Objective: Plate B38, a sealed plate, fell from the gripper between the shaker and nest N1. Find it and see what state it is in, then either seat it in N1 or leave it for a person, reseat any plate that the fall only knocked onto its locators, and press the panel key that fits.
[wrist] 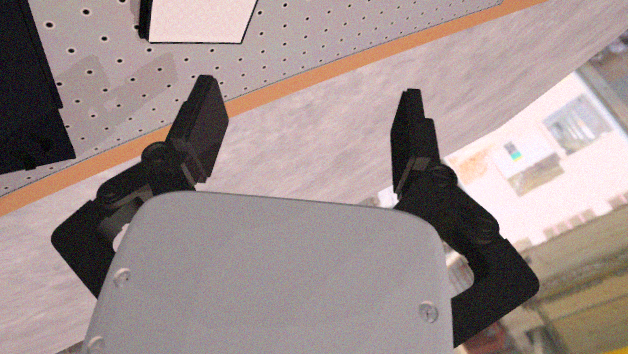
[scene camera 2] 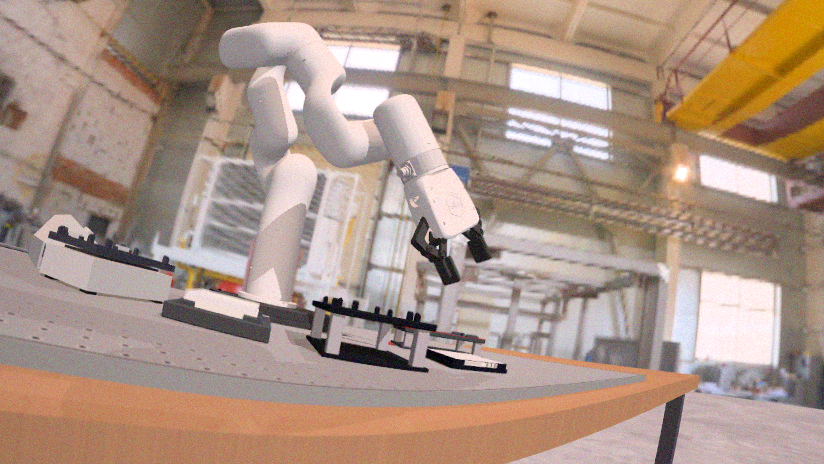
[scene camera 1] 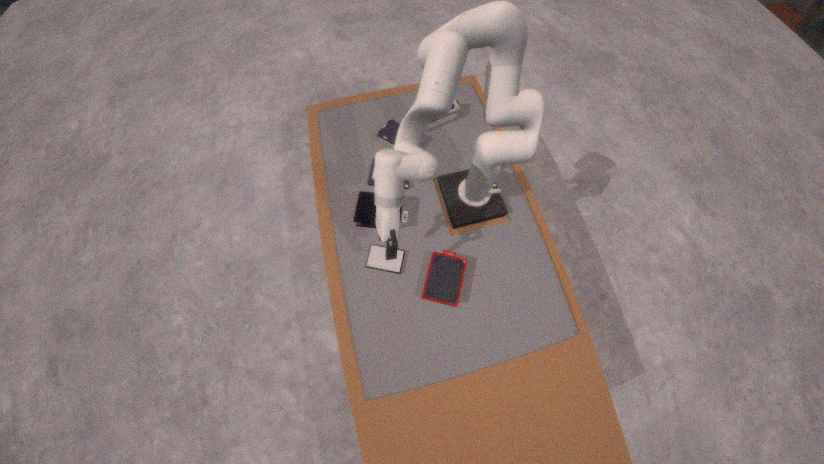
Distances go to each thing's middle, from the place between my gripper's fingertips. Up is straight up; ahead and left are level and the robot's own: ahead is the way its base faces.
Labels:
My gripper is now 51 cm to the left of the shaker [scene camera 2: 93,275], 11 cm above it and 5 cm past it.

